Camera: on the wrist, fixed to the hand. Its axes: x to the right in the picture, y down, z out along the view.
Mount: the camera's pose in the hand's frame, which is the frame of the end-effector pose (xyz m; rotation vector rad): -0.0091 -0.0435 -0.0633 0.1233 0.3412 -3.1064
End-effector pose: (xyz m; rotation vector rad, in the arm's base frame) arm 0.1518 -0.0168 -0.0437 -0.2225 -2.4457 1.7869
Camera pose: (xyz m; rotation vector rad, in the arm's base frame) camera 0.1691 0.0279 0.0170 1.6563 -0.1113 -0.0540
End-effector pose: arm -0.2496 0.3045 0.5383 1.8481 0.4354 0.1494
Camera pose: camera -0.2877 0.3689 0.5186 -0.5086 2.6506 -1.5442
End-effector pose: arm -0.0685 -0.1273 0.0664 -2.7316 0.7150 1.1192
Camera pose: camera -0.0138 -0.1022 0.1150 -0.7111 -2.2267 -0.4002
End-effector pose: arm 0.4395 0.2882 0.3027 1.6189 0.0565 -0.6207
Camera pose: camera 0.4374 0.3573 0.2680 -0.0947 -2.0384 1.5091
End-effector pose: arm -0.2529 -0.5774 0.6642 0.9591 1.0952 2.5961
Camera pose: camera -0.2890 -0.5866 0.5964 -0.9688 0.7793 -0.1180
